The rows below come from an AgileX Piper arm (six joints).
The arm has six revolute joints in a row. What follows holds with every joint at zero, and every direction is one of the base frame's. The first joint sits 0.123 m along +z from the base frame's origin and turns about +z. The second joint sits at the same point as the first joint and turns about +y. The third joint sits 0.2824 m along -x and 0.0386 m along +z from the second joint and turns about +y. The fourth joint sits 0.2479 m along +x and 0.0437 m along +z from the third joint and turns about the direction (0.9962, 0, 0.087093). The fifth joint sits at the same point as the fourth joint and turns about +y. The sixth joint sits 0.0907 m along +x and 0.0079 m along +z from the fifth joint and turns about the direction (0.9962, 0, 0.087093). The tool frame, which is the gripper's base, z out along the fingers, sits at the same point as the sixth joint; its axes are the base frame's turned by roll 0, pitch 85.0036 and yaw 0 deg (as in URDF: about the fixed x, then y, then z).
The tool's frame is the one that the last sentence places.
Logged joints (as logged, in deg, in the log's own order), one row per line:
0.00, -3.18, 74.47, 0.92, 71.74, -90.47
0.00, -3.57, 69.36, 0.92, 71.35, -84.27
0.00, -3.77, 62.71, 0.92, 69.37, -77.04
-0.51, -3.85, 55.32, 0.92, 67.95, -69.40
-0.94, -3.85, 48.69, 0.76, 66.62, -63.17
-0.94, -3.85, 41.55, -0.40, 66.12, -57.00
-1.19, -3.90, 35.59, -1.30, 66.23, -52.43
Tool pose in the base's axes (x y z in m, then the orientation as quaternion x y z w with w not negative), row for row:
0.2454, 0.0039, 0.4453, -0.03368, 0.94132, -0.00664, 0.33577
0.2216, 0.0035, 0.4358, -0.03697, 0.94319, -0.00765, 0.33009
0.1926, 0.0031, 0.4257, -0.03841, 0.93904, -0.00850, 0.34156
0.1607, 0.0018, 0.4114, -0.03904, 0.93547, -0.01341, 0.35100
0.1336, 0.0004, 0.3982, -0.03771, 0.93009, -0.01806, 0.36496
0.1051, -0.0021, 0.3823, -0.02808, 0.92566, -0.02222, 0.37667
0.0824, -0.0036, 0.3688, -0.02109, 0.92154, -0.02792, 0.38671
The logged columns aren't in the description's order. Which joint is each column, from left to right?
Columns, left to right: joint 4, joint 6, joint 2, joint 1, joint 5, joint 3.
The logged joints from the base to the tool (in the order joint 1, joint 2, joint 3, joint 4, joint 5, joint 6), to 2 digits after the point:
0.92, 74.47, -90.47, 0.00, 71.74, -3.18
0.92, 69.36, -84.27, 0.00, 71.35, -3.57
0.92, 62.71, -77.04, 0.00, 69.37, -3.77
0.92, 55.32, -69.40, -0.51, 67.95, -3.85
0.76, 48.69, -63.17, -0.94, 66.62, -3.85
-0.40, 41.55, -57.00, -0.94, 66.12, -3.85
-1.30, 35.59, -52.43, -1.19, 66.23, -3.90

